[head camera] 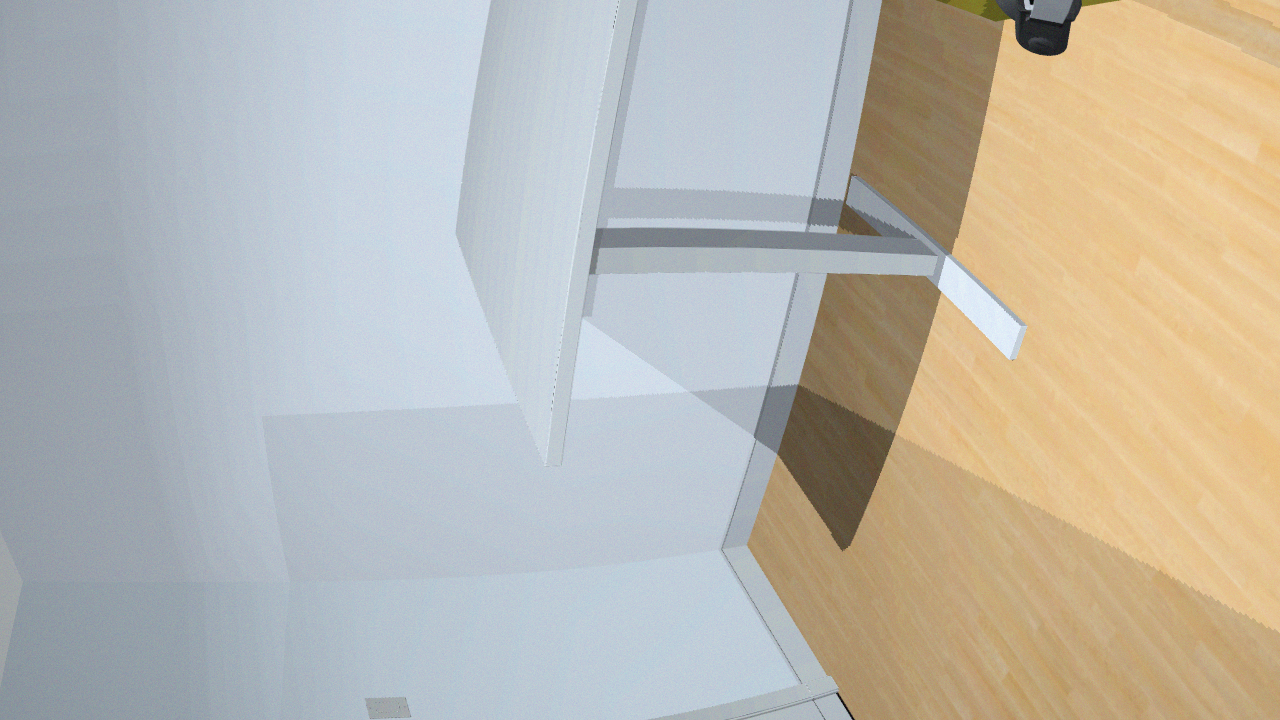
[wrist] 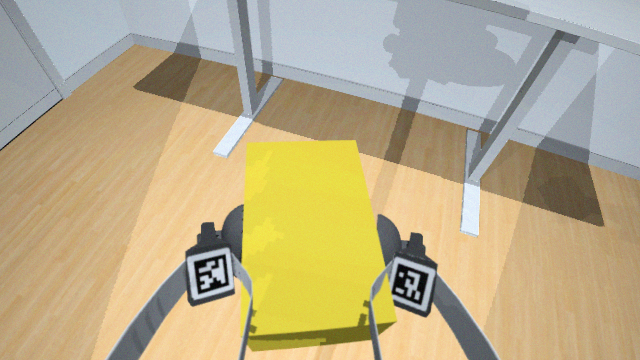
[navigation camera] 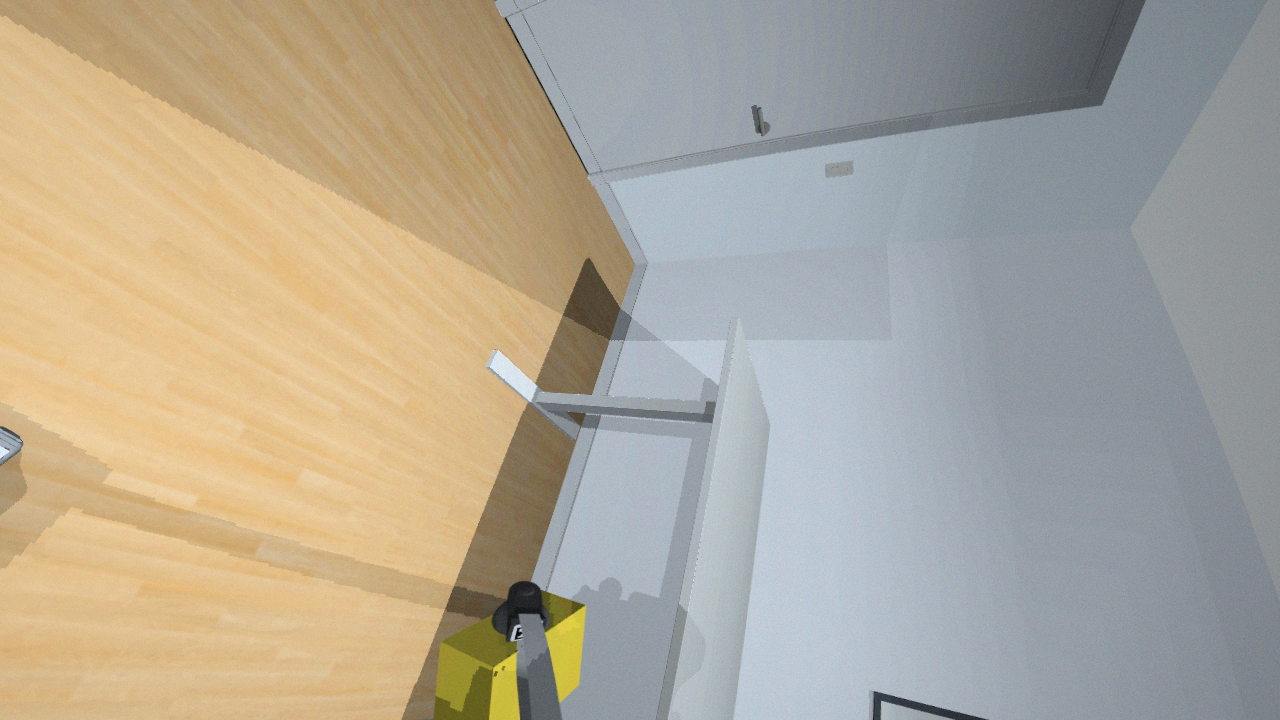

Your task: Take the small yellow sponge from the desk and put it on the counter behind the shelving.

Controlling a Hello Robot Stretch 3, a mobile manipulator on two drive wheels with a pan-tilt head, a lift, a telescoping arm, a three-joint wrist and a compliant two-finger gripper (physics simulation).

In view: my gripper (navigation camera: 511, 658), a yellow sponge (wrist: 310, 244), a white desk (head camera: 548, 87) and a door (navigation camera: 637, 95).
My gripper also shows in the wrist view (wrist: 311, 234).
